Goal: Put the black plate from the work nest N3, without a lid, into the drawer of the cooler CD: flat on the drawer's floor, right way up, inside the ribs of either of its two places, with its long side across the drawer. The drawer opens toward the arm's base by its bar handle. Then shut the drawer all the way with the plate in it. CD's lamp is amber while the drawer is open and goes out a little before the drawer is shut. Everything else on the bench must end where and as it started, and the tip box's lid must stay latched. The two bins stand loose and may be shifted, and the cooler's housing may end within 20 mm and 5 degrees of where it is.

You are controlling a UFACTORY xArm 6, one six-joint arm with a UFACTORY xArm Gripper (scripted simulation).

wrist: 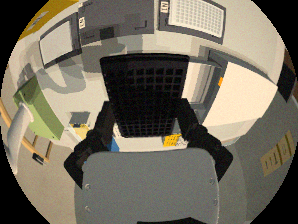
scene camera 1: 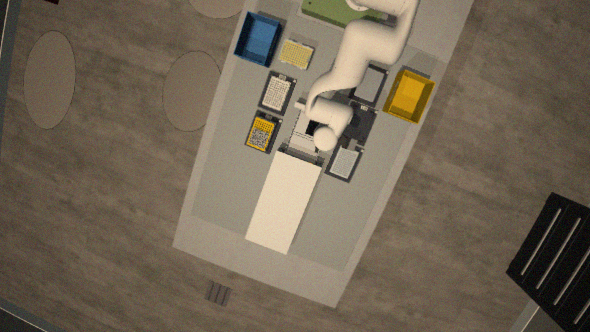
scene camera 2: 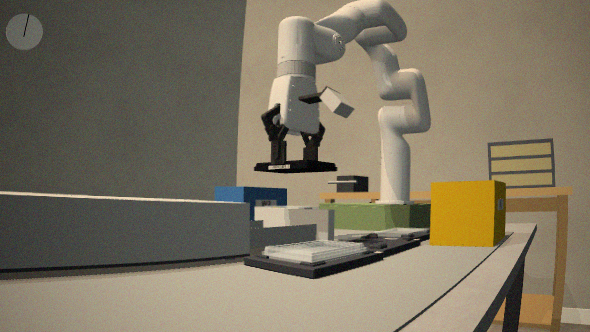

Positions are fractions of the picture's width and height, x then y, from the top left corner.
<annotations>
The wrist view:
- gripper: 0.49, 0.48
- cooler CD: 0.81, 0.42
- black plate: 0.49, 0.53
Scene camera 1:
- cooler CD: 0.49, 0.55
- yellow bin: 0.70, 0.29
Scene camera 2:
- gripper: 0.50, 0.50
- cooler CD: 0.09, 0.70
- black plate: 0.50, 0.50
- yellow bin: 0.79, 0.64
</annotations>
